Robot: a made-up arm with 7 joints.
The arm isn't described. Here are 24 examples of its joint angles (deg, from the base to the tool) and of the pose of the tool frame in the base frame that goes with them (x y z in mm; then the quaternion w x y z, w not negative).
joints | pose
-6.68 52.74 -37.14 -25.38 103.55 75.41 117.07 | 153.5 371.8 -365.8 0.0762 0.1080 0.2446 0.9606
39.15 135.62 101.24 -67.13 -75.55 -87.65 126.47 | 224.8 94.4 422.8 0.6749 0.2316 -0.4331 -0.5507
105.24 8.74 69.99 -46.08 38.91 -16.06 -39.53 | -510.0 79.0 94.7 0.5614 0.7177 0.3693 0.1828
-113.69 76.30 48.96 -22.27 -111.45 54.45 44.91 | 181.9 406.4 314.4 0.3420 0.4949 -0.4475 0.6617
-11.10 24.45 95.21 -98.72 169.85 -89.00 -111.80 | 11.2 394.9 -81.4 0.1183 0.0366 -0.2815 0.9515
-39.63 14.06 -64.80 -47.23 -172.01 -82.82 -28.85 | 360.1 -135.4 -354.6 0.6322 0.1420 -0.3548 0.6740
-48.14 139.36 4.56 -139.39 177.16 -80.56 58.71 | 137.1 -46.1 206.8 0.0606 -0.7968 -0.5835 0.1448
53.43 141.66 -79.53 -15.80 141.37 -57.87 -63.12 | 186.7 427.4 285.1 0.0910 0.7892 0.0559 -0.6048
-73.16 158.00 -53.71 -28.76 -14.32 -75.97 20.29 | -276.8 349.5 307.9 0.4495 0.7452 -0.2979 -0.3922
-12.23 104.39 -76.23 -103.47 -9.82 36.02 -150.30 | 146.7 274.7 -231.2 0.5211 -0.0535 -0.4037 0.7501
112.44 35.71 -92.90 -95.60 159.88 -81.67 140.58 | -299.8 -280.1 48.9 0.3713 -0.6174 0.3828 -0.5783
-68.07 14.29 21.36 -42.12 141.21 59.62 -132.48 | 529.0 26.4 -2.9 0.2040 -0.2302 -0.9259 -0.2195
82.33 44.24 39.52 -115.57 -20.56 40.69 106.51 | -22.1 311.5 -148.0 0.6454 0.4159 -0.4462 0.4598
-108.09 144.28 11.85 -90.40 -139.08 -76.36 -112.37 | -300.9 100.4 288.6 0.0438 0.0296 0.9113 -0.4083
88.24 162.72 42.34 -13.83 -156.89 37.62 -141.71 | 459.2 288.3 69.9 0.6005 0.3754 -0.4092 -0.5754
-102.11 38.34 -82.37 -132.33 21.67 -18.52 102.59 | 141.6 -242.4 -16.6 0.4844 -0.6234 -0.0766 -0.6091
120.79 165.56 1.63 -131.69 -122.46 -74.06 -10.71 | -83.9 125.2 -240.4 0.6589 0.6796 0.0855 0.3108
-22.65 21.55 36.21 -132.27 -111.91 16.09 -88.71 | 228.5 145.1 76.8 0.0985 0.8713 0.4734 -0.0840
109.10 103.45 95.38 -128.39 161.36 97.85 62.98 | 264.0 134.6 -18.4 0.7771 -0.1923 0.5098 0.3151
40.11 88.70 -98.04 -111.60 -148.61 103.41 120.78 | -262.4 123.7 -213.1 0.6679 -0.0972 -0.6882 -0.2663
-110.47 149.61 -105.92 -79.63 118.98 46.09 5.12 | 48.3 448.2 84.5 0.7401 -0.0557 -0.5122 0.4322
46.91 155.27 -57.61 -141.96 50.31 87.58 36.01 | 0.8 216.6 -107.3 0.5466 0.4977 0.6432 -0.1996
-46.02 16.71 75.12 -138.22 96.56 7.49 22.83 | 89.1 225.2 86.5 0.2357 0.5412 0.8047 -0.0631
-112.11 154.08 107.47 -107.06 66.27 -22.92 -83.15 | -292.4 5.0 -235.9 0.8579 -0.2330 -0.1386 -0.4365
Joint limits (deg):
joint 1: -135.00..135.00
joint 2: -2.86..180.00
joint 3: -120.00..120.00
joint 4: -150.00..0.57
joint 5: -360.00..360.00
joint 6: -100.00..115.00
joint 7: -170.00..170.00
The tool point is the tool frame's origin. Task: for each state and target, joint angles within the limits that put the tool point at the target. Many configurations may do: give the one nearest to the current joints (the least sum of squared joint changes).
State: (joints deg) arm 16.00 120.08 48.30 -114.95 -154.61 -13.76 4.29
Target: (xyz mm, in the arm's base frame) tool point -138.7 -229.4 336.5
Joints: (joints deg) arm -24.65 164.65 83.19 -89.94 -154.61 -13.76 4.29
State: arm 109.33 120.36 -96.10 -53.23 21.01 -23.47 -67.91
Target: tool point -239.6 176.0 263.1
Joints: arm 114.86 115.58 -102.18 -100.70 21.01 -23.47 -67.91
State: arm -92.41 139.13 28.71 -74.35 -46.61 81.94 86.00
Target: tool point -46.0 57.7 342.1
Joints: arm -77.99 102.29 24.44 -114.37 -46.61 81.94 86.00
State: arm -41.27 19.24 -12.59 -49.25 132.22 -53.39 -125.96
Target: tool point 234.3 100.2 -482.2
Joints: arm -15.14 15.17 -14.61 -21.33 132.22 -53.39 -125.96
